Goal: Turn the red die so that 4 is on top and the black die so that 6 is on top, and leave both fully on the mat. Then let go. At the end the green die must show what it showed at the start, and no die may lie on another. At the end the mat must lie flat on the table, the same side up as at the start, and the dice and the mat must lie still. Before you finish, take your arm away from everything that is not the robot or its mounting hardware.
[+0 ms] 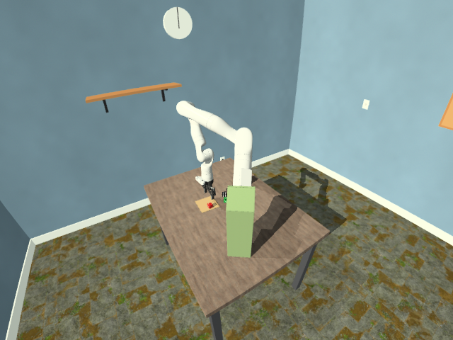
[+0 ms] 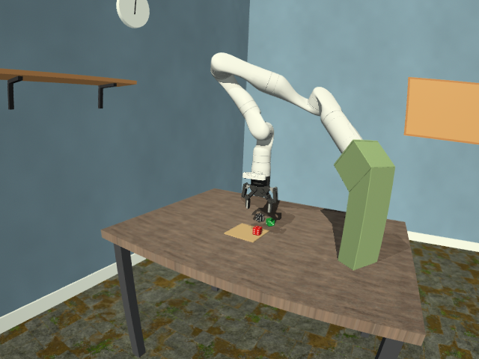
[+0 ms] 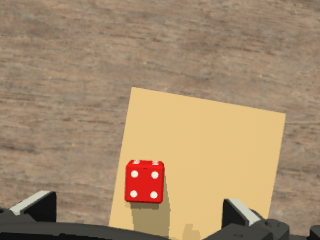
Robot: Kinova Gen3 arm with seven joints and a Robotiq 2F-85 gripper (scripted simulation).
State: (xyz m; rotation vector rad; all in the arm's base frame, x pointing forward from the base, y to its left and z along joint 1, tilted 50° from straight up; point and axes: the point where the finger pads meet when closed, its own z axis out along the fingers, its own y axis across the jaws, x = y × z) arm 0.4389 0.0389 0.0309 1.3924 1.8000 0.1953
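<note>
The black die is 160 mm to the right of my hand, 100 mm below it and 60 mm ahead of it. Also, from my hand: tan mat 110 mm below, 40 mm ahead; then green die 130 mm to the right, 100 mm below, 10 mm behind; then red die 100 mm below.
</note>
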